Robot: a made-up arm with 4 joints. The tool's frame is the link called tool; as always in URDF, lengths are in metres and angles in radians. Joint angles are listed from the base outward.
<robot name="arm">
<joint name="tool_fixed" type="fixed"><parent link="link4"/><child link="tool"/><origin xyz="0.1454 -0.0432 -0.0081" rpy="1.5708 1.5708 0"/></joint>
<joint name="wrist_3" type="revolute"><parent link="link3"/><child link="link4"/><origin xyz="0.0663 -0.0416 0.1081" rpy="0 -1.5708 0"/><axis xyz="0 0 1"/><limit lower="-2.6" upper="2.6"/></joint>
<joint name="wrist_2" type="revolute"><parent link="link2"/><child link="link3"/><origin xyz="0.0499 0.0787 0.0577" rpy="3.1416 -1.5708 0"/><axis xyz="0 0 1"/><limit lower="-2.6" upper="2.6"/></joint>
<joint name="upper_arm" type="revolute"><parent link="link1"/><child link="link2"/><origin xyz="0.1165 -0.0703 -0.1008" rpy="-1.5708 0 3.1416"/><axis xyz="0 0 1"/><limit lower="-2.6" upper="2.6"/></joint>
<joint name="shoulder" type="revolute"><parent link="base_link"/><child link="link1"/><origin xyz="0 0 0.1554" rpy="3.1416 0 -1.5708"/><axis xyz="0 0 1"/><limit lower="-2.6" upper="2.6"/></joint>
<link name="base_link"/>
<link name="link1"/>
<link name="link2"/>
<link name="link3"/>
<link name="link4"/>
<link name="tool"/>
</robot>
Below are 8 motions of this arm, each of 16 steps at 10 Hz.
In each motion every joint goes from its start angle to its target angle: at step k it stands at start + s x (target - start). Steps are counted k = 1, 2, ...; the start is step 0. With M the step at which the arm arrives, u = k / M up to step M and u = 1 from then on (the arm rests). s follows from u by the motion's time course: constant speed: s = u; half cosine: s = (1 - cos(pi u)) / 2; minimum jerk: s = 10 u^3 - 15 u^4 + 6 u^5.
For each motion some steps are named. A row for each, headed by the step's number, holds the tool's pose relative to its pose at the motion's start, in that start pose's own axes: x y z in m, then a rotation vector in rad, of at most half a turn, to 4 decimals.
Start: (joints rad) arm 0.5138 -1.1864 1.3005 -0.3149
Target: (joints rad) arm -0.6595 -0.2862 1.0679 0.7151
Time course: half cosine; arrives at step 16
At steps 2, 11, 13, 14, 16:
2: -0.0216 0.0057 -0.0025 -0.0467 -0.0368 0.0506
11: -0.3066 -0.0990 -0.2002 -1.0555 -0.9739 0.8001
13: -0.3140 -0.1475 -0.2370 -1.2426 -1.1872 0.8945
14: -0.3136 -0.1641 -0.2473 -1.3037 -1.2608 0.9235
16: -0.3122 -0.1776 -0.2550 -1.3533 -1.3223 0.9464

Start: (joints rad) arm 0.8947 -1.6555 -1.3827 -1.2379
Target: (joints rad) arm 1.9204 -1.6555 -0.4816 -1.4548
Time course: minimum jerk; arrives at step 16
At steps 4, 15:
4: 0.0226 -0.0152 -0.0013 0.0311 0.0649 -0.1882
15: -0.0234 -0.2353 -0.0614 0.2233 0.4851 -1.8625

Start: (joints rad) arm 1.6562 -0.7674 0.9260 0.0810
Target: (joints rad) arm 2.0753 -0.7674 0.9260 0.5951
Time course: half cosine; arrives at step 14
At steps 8, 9, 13, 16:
8: 0.0455 -0.0318 -0.0511 -0.1657 0.1990 -0.0658
9: 0.0511 -0.0377 -0.0612 -0.1939 0.2355 -0.0708
13: 0.0621 -0.0527 -0.0882 -0.2648 0.3304 -0.0747
16: 0.0625 -0.0534 -0.0895 -0.2680 0.3348 -0.0746

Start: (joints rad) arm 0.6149 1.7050 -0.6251 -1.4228
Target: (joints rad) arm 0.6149 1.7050 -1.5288 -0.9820
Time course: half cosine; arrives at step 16
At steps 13, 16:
13: -0.1625 -0.0007 -0.0615 -0.3802 -0.2855 0.7825
16: -0.1749 -0.0080 -0.0680 -0.4102 -0.3279 0.8495

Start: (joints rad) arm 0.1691 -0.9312 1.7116 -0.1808
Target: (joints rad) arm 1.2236 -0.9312 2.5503 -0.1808
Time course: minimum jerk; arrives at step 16
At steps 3, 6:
3: 0.0133 -0.0067 0.0015 0.0303 0.0817 -0.0099
6: 0.0705 -0.0372 -0.0054 0.1687 0.4635 -0.0398

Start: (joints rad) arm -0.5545 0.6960 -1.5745 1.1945
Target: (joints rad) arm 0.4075 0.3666 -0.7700 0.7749
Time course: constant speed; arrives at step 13
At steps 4, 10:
4: -0.0059 -0.0054 -0.0202 -0.1176 -0.0355 0.0919
10: -0.0092 -0.0193 -0.0694 -0.3434 0.0632 0.1872

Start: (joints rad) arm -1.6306 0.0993 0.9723 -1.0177
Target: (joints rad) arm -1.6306 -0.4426 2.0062 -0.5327
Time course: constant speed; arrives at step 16
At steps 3, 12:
3: 0.0520 -0.0184 -0.0354 -0.1395 0.0354 -0.2104
12: 0.1729 -0.1398 -0.1099 -0.4277 0.2121 -0.8470

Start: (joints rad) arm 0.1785 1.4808 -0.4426 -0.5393
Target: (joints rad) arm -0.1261 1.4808 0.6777 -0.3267
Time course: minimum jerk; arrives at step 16
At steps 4, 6, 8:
4: 0.0244 -0.0082 -0.0194 -0.0209 0.1286 -0.0720
6: 0.0582 -0.0251 -0.0571 -0.0556 0.3455 -0.1850
8: 0.0875 -0.0513 -0.1141 -0.0995 0.6361 -0.3205

